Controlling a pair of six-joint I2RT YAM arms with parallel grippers.
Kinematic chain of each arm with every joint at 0, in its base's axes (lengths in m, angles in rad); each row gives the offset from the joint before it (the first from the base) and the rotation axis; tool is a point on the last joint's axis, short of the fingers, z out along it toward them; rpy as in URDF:
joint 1: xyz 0 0 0.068 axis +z
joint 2: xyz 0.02 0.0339 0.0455 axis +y
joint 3: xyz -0.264 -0.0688 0 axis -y
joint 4: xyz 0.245 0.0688 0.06 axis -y
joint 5: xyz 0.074 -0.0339 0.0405 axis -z
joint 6: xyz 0.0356 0 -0.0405 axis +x
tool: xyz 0 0 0 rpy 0 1.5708 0
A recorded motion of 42 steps. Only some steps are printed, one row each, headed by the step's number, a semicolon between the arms.
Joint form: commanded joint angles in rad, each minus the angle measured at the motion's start. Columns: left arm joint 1, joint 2, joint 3, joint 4, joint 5, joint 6; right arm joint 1, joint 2, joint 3, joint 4, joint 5, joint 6.
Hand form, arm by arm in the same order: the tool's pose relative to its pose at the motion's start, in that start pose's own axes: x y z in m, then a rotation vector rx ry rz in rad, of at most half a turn. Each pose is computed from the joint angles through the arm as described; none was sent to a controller.
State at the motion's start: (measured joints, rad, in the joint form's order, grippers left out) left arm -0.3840 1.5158 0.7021 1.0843 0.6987 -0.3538; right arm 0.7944 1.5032 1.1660 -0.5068 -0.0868 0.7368
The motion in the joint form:
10: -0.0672 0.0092 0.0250 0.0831 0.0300 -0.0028; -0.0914 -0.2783 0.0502 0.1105 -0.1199 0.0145
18: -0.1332 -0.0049 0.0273 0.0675 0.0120 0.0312; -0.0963 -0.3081 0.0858 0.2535 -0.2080 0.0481
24: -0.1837 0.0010 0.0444 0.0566 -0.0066 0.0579; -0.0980 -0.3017 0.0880 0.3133 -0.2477 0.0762
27: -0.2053 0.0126 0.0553 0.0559 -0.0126 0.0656; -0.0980 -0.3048 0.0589 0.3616 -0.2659 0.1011
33: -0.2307 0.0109 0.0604 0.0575 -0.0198 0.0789; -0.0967 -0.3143 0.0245 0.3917 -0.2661 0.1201
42: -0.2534 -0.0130 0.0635 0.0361 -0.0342 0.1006; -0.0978 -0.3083 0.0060 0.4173 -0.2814 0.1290
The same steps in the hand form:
10: -0.0065 -0.0190 0.0156 0.1187 -0.0504 0.0459; -0.0318 0.0138 -0.1142 -0.3310 -0.2958 0.0034
18: -0.0048 -0.0371 0.0256 0.1648 -0.0513 0.0636; -0.0428 0.0302 -0.1437 -0.5281 -0.3870 -0.0285
24: -0.0033 -0.0490 0.0360 0.1954 -0.0542 0.0771; -0.0464 0.0346 -0.1461 -0.5942 -0.3936 -0.0277
27: -0.0013 -0.0532 0.0416 0.2100 -0.0533 0.0784; -0.0449 0.0335 -0.1421 -0.6250 -0.3894 -0.0163
33: -0.0015 -0.0605 0.0455 0.2292 -0.0611 0.0895; -0.0413 0.0303 -0.1377 -0.6329 -0.3861 -0.0003
42: -0.0062 -0.0691 0.0469 0.2380 -0.0703 0.1074; -0.0406 0.0289 -0.1320 -0.6443 -0.3738 0.0028

